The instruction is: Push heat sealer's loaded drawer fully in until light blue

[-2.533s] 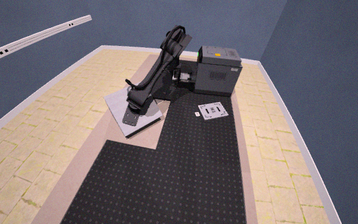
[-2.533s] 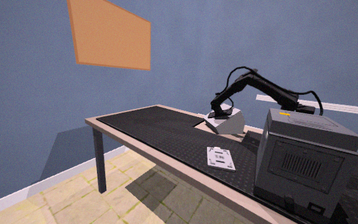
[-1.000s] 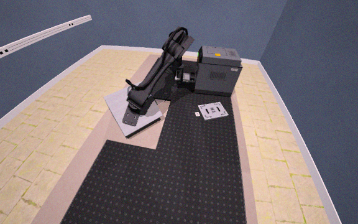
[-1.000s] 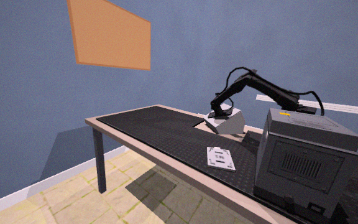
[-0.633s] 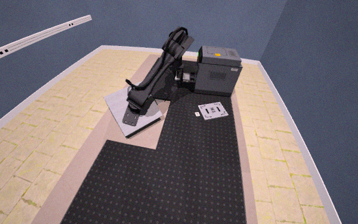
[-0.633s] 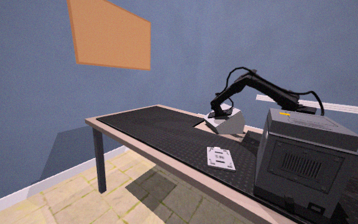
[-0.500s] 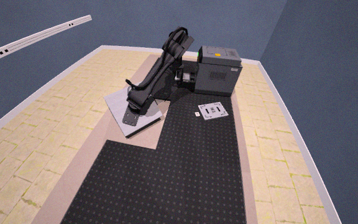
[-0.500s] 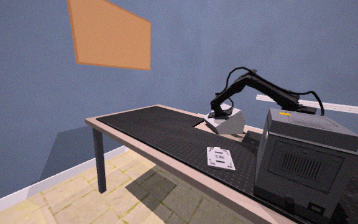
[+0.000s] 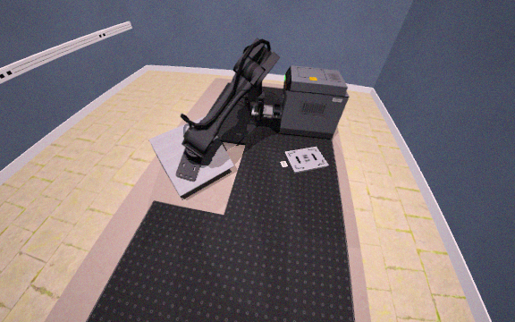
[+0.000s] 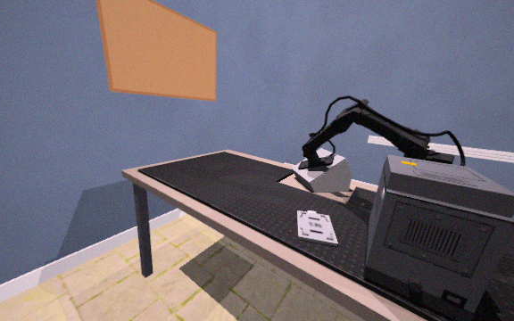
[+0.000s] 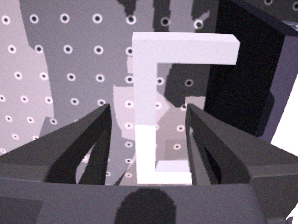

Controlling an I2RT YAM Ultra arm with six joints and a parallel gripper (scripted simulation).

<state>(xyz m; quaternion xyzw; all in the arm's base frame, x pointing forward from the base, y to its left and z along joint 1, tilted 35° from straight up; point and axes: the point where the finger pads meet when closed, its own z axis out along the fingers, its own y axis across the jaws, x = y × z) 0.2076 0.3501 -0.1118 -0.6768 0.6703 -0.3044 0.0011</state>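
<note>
Right now my hand is 110 mm short of the sealer drawer, 10 mm to the left of it and 10 mm above it. The rest, counted from my hand: white tag 300 mm to the right, 150 mm ahead, 80 mm below.
</note>
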